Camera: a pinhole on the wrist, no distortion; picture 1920 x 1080 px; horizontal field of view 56.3 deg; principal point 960.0 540.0 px. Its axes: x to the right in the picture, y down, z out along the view. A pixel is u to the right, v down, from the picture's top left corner.
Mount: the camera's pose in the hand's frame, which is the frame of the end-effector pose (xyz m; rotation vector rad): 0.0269 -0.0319 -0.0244 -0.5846 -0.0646 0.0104
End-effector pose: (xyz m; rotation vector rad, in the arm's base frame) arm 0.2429 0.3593 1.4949 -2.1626 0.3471 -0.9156
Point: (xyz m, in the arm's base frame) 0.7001 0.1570 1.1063
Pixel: 1679.9 1033.0
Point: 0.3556 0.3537 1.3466
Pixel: 921.0 779.1
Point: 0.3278 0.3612 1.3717
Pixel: 789.8 771.7
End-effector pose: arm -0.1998 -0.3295 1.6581 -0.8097 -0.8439 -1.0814
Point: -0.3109 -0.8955 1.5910
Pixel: behind the camera
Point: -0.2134 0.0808 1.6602
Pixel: 217.4 56.2
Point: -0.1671 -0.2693 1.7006
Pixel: 983.8 710.1
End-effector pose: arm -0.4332 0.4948 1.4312 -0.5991 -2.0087 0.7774
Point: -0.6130 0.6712 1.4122
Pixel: outside the picture
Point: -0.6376 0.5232 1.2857
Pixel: 1161.4 354.1
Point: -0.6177 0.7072 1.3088
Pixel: outside the picture
